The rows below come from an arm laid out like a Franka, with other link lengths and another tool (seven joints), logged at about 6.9 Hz.
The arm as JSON. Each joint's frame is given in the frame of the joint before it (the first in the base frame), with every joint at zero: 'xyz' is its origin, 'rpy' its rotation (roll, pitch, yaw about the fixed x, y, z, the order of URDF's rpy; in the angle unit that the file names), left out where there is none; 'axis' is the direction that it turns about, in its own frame. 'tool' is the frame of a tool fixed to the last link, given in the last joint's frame.
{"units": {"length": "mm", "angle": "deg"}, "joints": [
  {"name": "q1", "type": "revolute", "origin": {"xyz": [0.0, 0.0, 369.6]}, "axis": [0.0, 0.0, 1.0]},
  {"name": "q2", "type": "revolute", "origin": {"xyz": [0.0, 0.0, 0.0]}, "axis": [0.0, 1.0, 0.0]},
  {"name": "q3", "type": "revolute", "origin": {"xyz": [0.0, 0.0, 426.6]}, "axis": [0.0, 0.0, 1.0]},
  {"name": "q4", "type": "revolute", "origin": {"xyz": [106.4, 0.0, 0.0]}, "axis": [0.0, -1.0, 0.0]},
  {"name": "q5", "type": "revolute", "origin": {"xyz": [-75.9, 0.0, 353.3]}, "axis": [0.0, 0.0, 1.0]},
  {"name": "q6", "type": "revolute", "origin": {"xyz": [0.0, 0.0, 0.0]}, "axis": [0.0, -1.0, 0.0]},
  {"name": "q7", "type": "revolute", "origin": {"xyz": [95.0, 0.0, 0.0]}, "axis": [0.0, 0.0, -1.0]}
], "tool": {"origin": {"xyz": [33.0, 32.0, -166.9], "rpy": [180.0, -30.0, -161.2]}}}
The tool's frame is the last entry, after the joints.
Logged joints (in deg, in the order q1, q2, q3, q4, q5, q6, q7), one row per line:
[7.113, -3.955, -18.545, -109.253, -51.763, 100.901, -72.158]
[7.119, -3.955, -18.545, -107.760, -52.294, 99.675, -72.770]
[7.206, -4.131, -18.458, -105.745, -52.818, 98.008, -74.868]
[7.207, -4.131, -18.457, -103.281, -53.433, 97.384, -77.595]
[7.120, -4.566, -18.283, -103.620, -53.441, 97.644, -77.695]
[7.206, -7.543, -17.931, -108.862, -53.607, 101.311, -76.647]
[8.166, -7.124, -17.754, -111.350, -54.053, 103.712, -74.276]
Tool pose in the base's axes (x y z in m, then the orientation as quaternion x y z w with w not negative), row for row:
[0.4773, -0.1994, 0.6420, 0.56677, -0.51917, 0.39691, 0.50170]
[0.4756, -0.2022, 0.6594, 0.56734, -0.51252, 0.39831, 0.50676]
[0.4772, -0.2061, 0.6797, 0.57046, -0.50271, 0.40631, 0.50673]
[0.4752, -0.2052, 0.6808, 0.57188, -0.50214, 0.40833, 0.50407]
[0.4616, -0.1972, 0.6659, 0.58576, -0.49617, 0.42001, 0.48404]
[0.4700, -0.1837, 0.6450, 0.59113, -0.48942, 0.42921, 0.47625]
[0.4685, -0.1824, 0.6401, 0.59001, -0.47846, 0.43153, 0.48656]
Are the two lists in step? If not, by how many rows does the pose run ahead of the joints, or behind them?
The pose runs 1 row ahead of the joints: the pose in row i belongs to the joints in row i + 1.
